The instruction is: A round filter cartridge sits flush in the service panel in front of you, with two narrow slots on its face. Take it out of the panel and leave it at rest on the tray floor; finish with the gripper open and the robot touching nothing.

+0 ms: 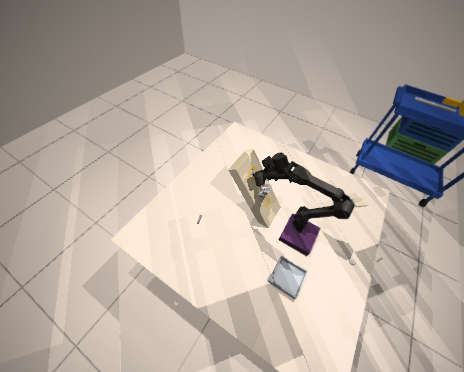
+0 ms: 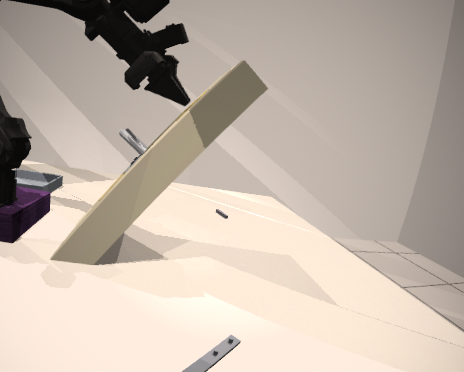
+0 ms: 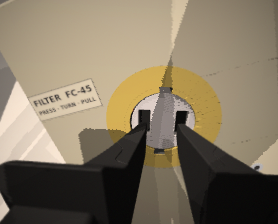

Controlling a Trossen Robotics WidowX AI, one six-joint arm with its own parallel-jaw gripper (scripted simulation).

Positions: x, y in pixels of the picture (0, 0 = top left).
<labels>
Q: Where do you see a round filter cartridge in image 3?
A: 163, 111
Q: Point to a grey tray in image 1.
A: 287, 276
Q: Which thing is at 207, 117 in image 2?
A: A tan service panel.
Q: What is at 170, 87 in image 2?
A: My gripper.
</labels>
